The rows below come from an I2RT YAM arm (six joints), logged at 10 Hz.
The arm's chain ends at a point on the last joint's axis. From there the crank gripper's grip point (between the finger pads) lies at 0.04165 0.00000 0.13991 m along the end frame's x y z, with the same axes.
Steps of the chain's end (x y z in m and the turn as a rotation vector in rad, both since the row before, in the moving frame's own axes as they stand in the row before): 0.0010 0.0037 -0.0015 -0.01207 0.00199 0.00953; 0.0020 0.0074 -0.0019 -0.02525 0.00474 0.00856; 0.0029 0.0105 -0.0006 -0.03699 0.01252 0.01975; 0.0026 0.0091 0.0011 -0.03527 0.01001 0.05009; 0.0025 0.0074 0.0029 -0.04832 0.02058 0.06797; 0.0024 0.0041 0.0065 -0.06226 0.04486 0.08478; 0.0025 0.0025 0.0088 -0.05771 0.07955 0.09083; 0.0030 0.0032 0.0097 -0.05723 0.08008 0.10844; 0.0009 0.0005 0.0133 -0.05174 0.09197 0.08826; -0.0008 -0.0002 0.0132 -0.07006 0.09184 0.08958; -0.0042 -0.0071 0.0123 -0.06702 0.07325 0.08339; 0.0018 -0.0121 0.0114 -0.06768 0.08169 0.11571
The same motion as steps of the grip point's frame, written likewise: 0.0013 0.0058 -0.0016 -0.01207 0.00199 0.00953; 0.0026 0.0113 -0.0021 -0.02525 0.00474 0.00856; 0.0046 0.0165 -0.0012 -0.03699 0.01252 0.01975; 0.0038 0.0161 0.0006 -0.03527 0.01001 0.05009; 0.0050 0.0171 0.0018 -0.04832 0.02058 0.06797; 0.0081 0.0165 0.0041 -0.06226 0.04486 0.08478; 0.0129 0.0147 0.0047 -0.05771 0.07955 0.09083; 0.0134 0.0162 0.0056 -0.05723 0.08008 0.10844; 0.0131 0.0118 0.0086 -0.05174 0.09197 0.08826; 0.0112 0.0137 0.0083 -0.07006 0.09184 0.08958; 0.0054 0.0060 0.0085 -0.06702 0.07325 0.08339; 0.0122 0.0027 0.0071 -0.06768 0.08169 0.11571
